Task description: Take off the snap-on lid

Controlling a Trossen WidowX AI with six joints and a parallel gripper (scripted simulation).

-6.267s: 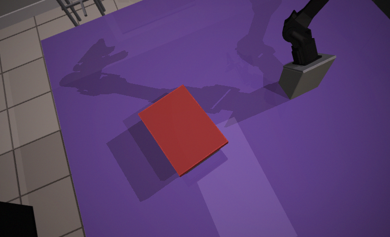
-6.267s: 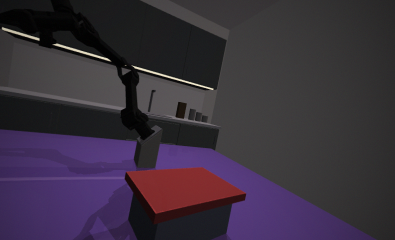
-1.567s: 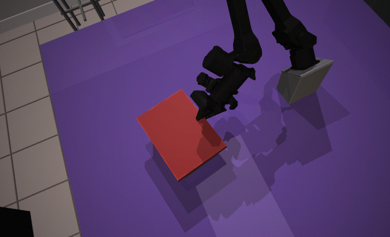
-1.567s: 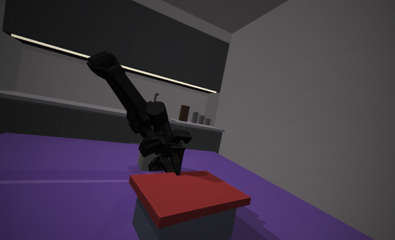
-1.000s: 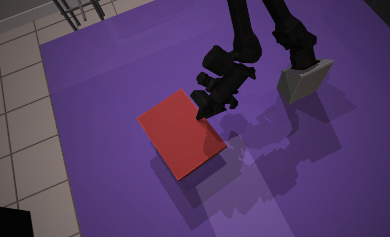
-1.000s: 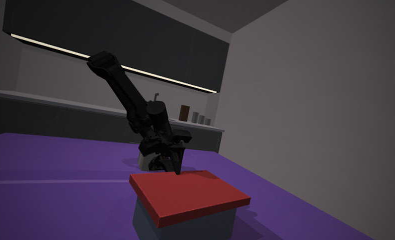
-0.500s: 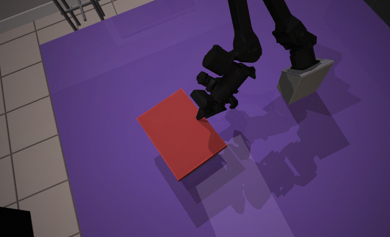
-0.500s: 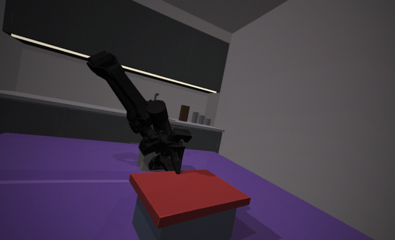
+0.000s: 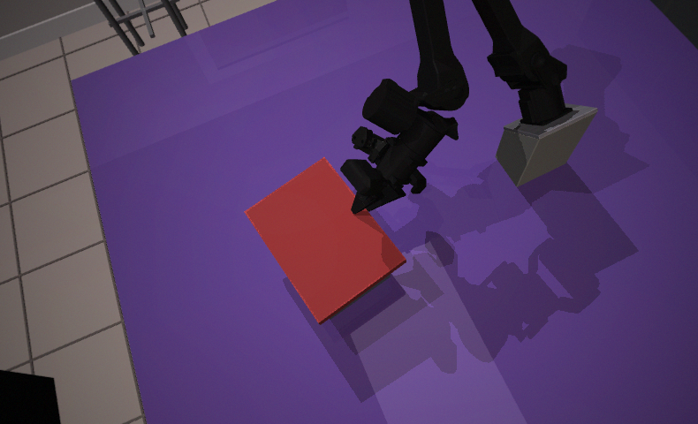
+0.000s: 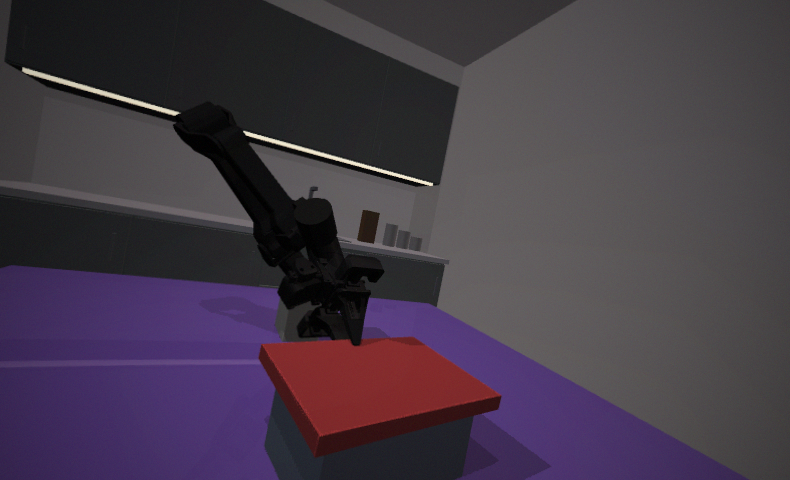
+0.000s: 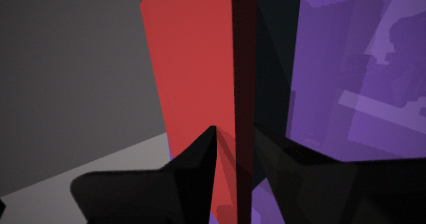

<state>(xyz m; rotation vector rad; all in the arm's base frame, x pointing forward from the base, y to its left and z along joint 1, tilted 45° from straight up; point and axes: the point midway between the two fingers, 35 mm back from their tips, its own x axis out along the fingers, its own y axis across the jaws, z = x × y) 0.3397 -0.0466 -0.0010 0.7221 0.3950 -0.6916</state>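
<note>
My gripper tip is 80 mm short of the red lid and 10 mm to the right of it. From my gripper tip the other things lie so: dark grey storage box (80 mm ahead, 10 mm to the left, 50 mm below).
</note>
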